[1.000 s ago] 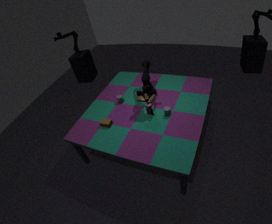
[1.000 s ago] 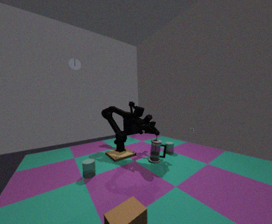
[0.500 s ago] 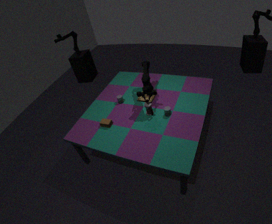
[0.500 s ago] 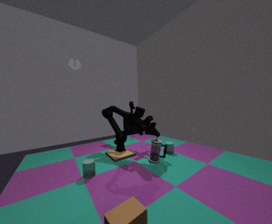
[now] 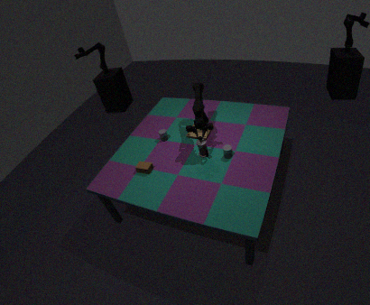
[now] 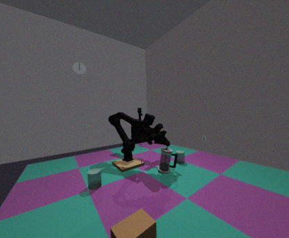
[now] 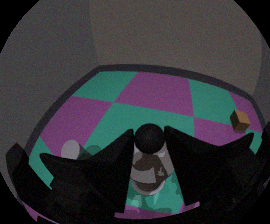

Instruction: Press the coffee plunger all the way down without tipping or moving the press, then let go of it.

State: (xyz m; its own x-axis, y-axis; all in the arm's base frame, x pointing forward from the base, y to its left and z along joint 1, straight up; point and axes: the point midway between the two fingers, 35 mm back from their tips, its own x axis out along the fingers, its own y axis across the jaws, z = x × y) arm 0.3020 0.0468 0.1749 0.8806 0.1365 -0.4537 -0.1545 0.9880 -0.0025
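Right now my gripper tip is 90 mm above the coffee press, 10 mm to the right of it and 10 mm past it.
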